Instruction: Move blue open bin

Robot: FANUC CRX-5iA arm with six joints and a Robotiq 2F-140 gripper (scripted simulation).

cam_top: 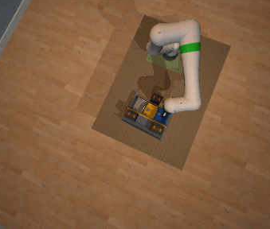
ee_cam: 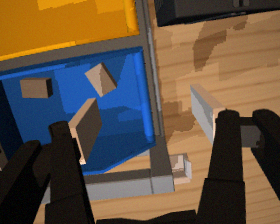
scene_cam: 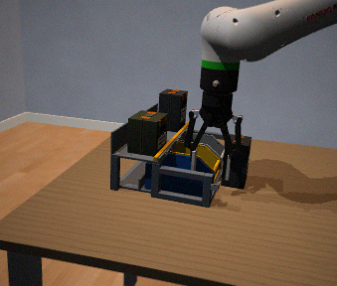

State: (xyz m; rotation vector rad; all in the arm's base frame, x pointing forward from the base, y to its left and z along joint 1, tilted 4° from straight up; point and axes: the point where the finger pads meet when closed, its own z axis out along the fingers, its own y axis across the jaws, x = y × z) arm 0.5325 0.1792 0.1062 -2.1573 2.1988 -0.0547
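Now: the blue bin 80 mm ahead of my hand and 40 mm below it. Also, from my hand: grey bin: 230 mm to the right, 70 mm ahead, 40 mm below; yellow bin: 110 mm to the right, 80 mm ahead, 40 mm below.
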